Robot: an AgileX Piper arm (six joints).
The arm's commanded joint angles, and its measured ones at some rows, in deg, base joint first. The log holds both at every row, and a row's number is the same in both.
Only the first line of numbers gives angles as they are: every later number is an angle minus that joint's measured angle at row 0.
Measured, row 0:
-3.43 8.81 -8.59 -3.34 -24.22 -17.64
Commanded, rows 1 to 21:
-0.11 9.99 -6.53 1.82 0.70 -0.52
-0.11 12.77 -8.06 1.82 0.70 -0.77
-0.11 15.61 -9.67 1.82 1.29 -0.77
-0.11 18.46 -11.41 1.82 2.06 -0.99
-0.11 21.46 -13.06 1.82 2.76 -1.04
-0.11 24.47 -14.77 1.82 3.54 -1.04
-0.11 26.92 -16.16 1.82 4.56 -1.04
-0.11 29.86 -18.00 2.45 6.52 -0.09
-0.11 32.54 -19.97 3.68 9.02 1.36
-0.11 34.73 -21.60 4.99 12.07 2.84
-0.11 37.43 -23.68 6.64 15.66 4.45
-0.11 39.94 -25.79 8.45 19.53 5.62
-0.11 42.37 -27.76 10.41 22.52 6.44
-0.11 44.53 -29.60 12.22 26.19 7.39
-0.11 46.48 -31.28 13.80 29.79 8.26
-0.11 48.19 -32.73 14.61 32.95 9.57
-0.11 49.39 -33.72 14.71 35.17 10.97
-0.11 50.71 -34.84 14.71 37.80 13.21
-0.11 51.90 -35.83 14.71 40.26 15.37
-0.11 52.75 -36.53 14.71 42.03 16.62
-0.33 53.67 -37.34 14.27 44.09 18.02
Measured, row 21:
0.00 50.04 -33.81 13.87 35.14 11.98
